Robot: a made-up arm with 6 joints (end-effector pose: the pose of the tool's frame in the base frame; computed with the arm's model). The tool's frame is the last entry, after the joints.
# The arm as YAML. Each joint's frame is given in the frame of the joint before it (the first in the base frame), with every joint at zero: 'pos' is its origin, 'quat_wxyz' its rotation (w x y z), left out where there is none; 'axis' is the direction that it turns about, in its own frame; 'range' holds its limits. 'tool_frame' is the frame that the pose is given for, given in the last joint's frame.
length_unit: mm
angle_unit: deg
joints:
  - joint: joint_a
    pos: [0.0, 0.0, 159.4]
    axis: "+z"
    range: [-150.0, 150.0]
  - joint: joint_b
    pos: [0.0, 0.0, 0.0]
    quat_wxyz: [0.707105, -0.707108, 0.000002, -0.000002]
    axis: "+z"
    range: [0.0, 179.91]
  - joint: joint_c
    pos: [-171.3, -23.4, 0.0]
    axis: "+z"
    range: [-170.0, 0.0]
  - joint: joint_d
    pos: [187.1, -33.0, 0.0]
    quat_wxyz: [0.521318, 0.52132, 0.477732, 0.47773]
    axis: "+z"
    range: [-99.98, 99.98]
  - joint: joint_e
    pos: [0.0, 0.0, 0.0]
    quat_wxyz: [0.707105, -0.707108, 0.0, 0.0]
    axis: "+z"
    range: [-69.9, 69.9]
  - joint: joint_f
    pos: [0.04, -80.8, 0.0]
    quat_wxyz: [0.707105, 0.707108, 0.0, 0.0]
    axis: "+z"
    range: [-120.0, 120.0]
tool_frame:
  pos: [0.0, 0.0, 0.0]
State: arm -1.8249 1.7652 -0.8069 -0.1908 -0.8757 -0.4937
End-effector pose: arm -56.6 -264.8 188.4 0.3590 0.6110 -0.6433 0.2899
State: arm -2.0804 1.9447 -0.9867 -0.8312 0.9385 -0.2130
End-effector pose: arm -147.5 -165.1 111.4 -0.5662 -0.7619 0.0222 0.3136
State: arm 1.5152 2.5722 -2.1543 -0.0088 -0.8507 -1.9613
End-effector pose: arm 22.3 410.8 226.4 -0.4938 -0.0878 -0.1922 0.8435
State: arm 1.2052 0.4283 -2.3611 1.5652 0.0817 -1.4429
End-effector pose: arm -105.6 -257.4 487.7 0.0805 -0.2110 0.5930 0.7729
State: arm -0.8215 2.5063 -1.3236 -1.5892 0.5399 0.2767
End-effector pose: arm 164.0 -237.3 20.3 0.1665 -0.9227 0.3280 0.1151
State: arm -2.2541 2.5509 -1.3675 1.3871 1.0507 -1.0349
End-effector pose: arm -112.9 -247.9 33.1 0.8011 0.3399 0.1853 0.4565
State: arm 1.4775 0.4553 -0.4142 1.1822 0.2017 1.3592
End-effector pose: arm -3.4 125.0 278.5 -0.3044 -0.6501 -0.6002 0.3527
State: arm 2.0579 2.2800 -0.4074 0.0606 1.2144 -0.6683
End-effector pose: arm -15.9 20.3 74.3 0.7334 -0.1817 0.4082 0.5124
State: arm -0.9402 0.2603 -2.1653 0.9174 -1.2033 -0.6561
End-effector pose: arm -228.6 211.7 399.8 0.0749 -0.6682 -0.1558 0.7236
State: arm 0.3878 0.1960 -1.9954 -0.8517 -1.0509 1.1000
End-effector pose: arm -292.5 -62.5 414.3 -0.3396 -0.4872 0.1945 0.7807
